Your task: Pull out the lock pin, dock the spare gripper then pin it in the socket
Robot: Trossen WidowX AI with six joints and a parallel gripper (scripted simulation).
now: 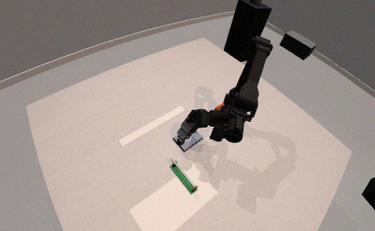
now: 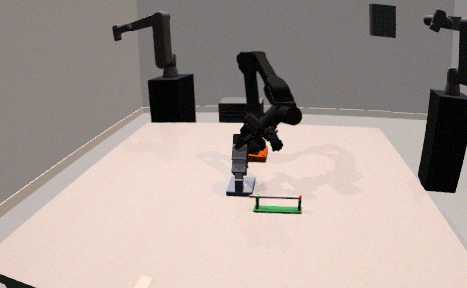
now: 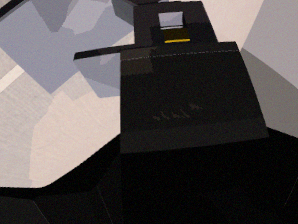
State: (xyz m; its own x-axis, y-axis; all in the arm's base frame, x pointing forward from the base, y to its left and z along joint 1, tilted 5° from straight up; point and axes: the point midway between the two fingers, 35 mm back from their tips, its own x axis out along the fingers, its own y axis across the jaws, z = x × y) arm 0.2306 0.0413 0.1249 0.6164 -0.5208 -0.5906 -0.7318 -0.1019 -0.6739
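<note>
Now: the spare gripper 10 mm to the left of my gripper tip. Also, from my gripper tip: green pin rest (160 mm to the left, 100 mm below, 100 mm ahead); then grey mount (70 mm below, 20 mm to the left, 20 mm ahead).
</note>
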